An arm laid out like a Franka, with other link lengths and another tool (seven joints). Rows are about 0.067 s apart.
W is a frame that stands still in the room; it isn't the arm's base.
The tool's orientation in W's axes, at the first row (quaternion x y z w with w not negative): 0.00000 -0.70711 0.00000 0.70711
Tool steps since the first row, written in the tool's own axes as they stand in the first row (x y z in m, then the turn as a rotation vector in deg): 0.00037 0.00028 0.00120 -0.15 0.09 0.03; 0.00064 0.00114 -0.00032 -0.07 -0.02 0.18; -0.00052 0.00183 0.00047 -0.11 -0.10 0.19; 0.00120 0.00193 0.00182 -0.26 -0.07 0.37; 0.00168 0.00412 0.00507 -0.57 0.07 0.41; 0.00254 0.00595 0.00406 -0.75 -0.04 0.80; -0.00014 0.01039 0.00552 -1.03 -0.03 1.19; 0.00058 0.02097 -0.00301 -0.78 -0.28 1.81; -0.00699 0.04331 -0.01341 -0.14 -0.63 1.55; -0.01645 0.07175 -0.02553 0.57 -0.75 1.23; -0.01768 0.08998 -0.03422 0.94 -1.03 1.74; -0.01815 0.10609 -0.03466 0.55 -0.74 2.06
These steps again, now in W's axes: -0.00120 0.00028 0.00037 -0.03 0.09 -0.15; 0.00032 0.00114 0.00064 -0.18 -0.02 -0.07; -0.00047 0.00183 -0.00052 -0.19 -0.10 -0.11; -0.00182 0.00193 0.00120 -0.37 -0.07 -0.26; -0.00507 0.00412 0.00168 -0.41 0.07 -0.57; -0.00406 0.00595 0.00254 -0.80 -0.04 -0.75; -0.00552 0.01039 -0.00014 -1.19 -0.03 -1.03; 0.00301 0.02097 0.00058 -1.81 -0.28 -0.78; 0.01341 0.04331 -0.00699 -1.55 -0.63 -0.14; 0.02553 0.07175 -0.01645 -1.23 -0.75 0.57; 0.03422 0.08998 -0.01768 -1.74 -1.03 0.94; 0.03466 0.10609 -0.01815 -2.06 -0.74 0.55
